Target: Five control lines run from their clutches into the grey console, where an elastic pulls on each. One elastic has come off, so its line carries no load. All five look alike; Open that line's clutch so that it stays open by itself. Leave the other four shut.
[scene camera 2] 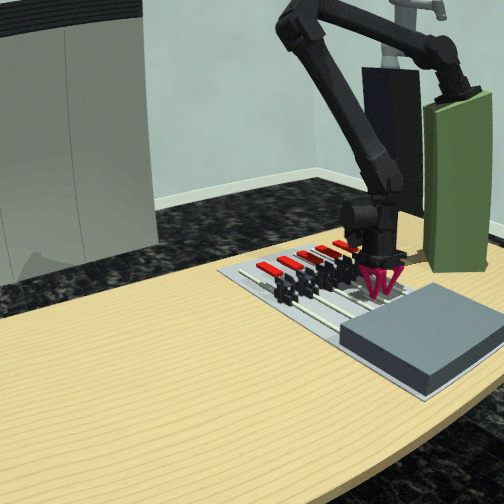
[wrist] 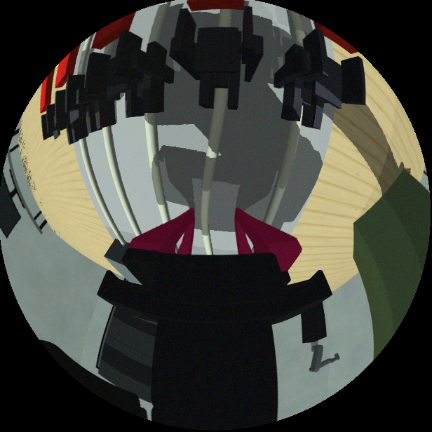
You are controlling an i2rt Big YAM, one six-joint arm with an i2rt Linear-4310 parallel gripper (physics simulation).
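Several black clutches with red levers stand in a row on the pale board. The nearest clutch is at the left end in the scene view. The red levers look alike, nearly flat. Pale lines run from the clutches to the grey console. My gripper is part open and empty, pointing down above the lines between clutches and console. In the wrist view the second line from the right passes between the fingertips, below them; its clutch is ahead. Which line is slack cannot be told.
A tall green block stands on the table beside the arm, to the right of the clutches. A dark column stands behind it. A grey cabinet is at the back left.
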